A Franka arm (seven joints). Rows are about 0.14 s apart.
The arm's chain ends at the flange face. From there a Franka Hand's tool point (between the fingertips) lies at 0.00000 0.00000 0.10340 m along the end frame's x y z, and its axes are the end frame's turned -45 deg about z.
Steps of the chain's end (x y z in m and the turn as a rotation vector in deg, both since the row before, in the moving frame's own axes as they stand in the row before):
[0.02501 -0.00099 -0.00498 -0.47 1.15 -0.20]
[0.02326 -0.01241 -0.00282 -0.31 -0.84 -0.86]
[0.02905 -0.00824 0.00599 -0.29 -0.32 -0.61]
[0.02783 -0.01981 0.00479 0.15 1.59 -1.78]
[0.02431 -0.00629 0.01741 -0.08 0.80 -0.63]
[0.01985 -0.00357 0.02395 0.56 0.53 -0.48]
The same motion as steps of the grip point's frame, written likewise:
[0.01926 0.01905 -0.00500 -1.15 0.48 -0.20]
[0.02375 0.00701 -0.00283 0.37 -0.81 -0.86]
[0.02559 0.01468 0.00599 0.02 -0.43 -0.61]
[0.03593 0.00747 0.00475 -1.02 1.23 -1.78]
[0.02256 0.01386 0.01740 -0.62 0.51 -0.63]
[0.01795 0.01147 0.02394 0.02 0.77 -0.48]

